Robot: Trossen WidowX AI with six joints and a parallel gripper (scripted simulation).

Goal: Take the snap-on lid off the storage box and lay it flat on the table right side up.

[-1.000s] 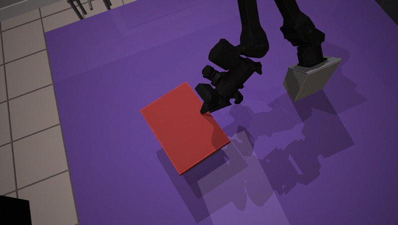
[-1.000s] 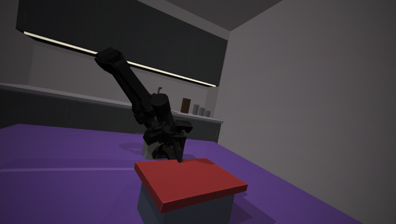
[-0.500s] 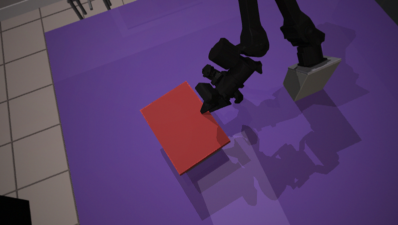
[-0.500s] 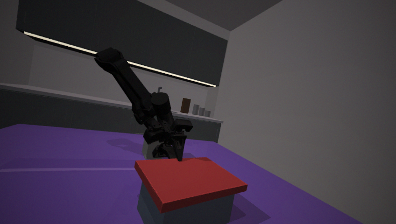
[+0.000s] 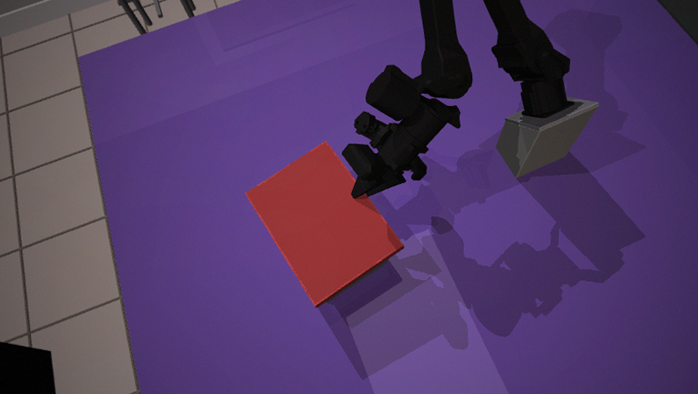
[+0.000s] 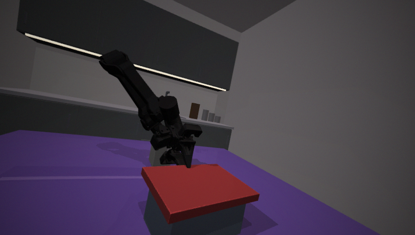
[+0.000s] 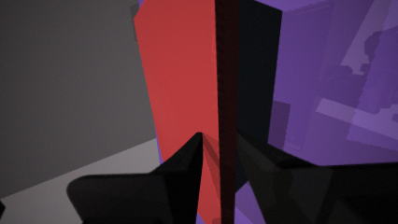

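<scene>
Now: the red lid 80 mm ahead of my gripper tip and 10 mm to the left of it. The rest, counted from my gripper tip: dark grey storage box 80 mm ahead, 60 mm below, 10 mm to the left.
</scene>
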